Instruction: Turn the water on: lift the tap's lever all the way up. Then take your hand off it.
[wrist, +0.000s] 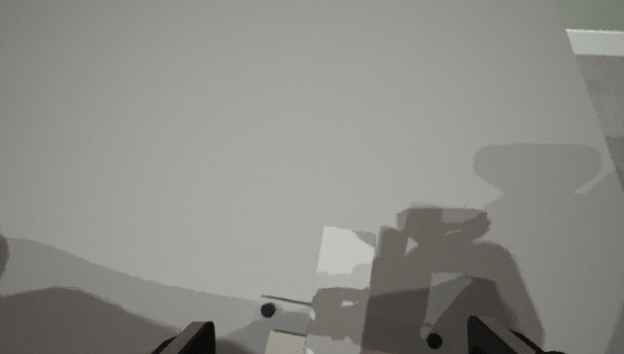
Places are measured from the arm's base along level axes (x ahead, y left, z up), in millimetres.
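Pixels of known places: gripper, fingertip midpoint: (340, 347).
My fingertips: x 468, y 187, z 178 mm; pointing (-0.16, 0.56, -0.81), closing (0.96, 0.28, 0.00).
For each thing: its top centre in the pictures, then the offset to it from my fingertips. "spot": a spot on its surface instead. Level surfaces: height alone.
- tap's lever at its top centre: (333, 324) dx -9, dy +21, dz -44 mm
- beige part at a spot on its surface: (285, 342) spot: dx -61, dy +55, dz -228 mm
- plain grey surface at its surface level: dz -242 mm
The tap's lever (345, 257) shows in the lower middle of the wrist view as a pale, flat block with shadow across its lower part. Its far end points up the view; how high it is raised cannot be told from this angle. Below and left of it a beige part (285, 342) of the tap shows, cut off by the bottom edge. My gripper (343, 327) is open and empty. Its two dark fingertips stand wide apart at the bottom edge, one on each side of the lever, with visible gaps to it. The lever's base is out of view.
A plain grey surface (200, 125) fills most of the view behind the lever, with its slanted edge at the right. Two black round spots (268, 310) (434, 341) flank the lever. Dark shadows lie at the lower left and right. A white strip (597, 42) crosses the upper right corner.
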